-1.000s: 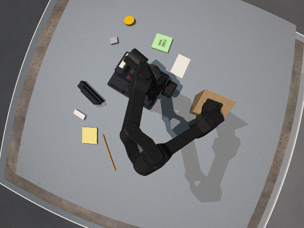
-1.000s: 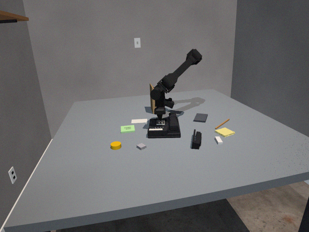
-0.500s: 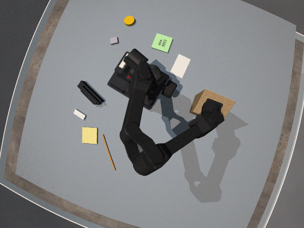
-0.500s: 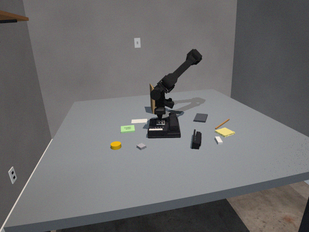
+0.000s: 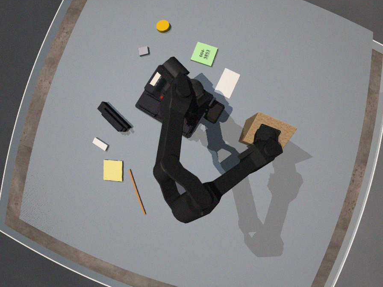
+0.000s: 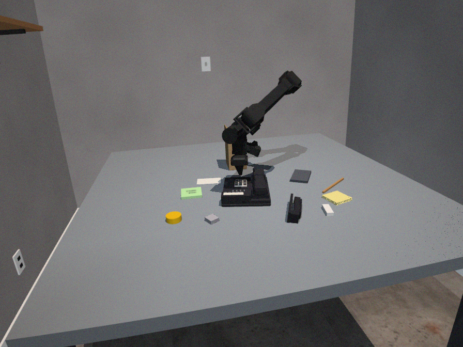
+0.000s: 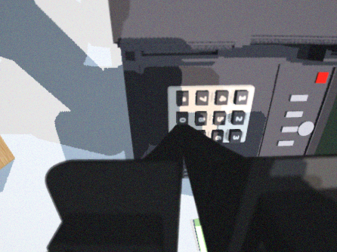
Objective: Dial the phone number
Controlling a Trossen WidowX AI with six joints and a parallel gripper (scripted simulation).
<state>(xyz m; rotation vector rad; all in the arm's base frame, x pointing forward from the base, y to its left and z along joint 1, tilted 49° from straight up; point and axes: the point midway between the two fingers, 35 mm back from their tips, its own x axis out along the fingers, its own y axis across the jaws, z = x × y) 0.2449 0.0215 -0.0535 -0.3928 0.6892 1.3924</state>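
My hand is 70 mm short of the black desk phone, 10 mm to the right of it and 60 mm above it. Also, from my hand: white card: 80 mm behind, 120 mm to the right, 80 mm below; then handset: 80 mm ahead, 60 mm to the left, 40 mm below; then grey plate: 30 mm behind, 260 mm to the left, 80 mm below.
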